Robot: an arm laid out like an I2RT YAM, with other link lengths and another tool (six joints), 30 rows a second.
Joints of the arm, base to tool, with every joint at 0 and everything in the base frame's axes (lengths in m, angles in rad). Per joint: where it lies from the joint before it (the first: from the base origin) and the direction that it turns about. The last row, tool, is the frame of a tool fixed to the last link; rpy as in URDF.
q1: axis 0 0 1 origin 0 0 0.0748
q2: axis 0 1 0 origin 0.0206 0.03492 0.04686
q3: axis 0 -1 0 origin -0.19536 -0.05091 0
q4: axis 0 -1 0 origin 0.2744 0.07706 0.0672
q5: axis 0 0 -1 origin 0.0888 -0.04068 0.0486
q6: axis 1 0 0 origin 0.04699 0 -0.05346
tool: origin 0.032 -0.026 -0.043 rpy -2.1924 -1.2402 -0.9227
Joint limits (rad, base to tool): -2.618..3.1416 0..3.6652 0..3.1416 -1.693..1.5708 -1.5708..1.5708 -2.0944..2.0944
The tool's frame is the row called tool.
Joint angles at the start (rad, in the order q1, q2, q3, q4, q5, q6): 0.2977, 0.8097, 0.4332, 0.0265, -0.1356, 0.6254
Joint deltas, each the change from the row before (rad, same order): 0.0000, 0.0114, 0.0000, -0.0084, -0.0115, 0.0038; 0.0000, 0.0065, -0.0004, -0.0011, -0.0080, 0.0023; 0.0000, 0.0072, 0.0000, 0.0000, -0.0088, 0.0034; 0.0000, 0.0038, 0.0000, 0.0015, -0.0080, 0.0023; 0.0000, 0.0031, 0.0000, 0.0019, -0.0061, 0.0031; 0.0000, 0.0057, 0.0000, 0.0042, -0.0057, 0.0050; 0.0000, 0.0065, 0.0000, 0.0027, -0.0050, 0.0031; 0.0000, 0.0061, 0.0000, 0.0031, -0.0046, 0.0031
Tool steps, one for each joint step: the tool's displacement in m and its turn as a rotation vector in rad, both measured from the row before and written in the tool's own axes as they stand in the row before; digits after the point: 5 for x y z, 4 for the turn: -0.00341, 0.00280, 0.00118, -0.0066, -0.0212, 0.0080; -0.00169, 0.00121, 0.00084, -0.0005, -0.0112, 0.0037; -0.00163, 0.00101, 0.00095, 0.0008, -0.0113, 0.0045; -0.00090, 0.00017, 0.00057, 0.0036, -0.0077, 0.0020; -0.00067, 0.00004, 0.00049, 0.0034, -0.0055, 0.0027; -0.00078, 0.00028, 0.00088, 0.0033, -0.0054, 0.0047; -0.00095, 0.00075, 0.00091, 0.0008, -0.0062, 0.0037; -0.00082, 0.00064, 0.00086, 0.0012, -0.0054, 0.0035
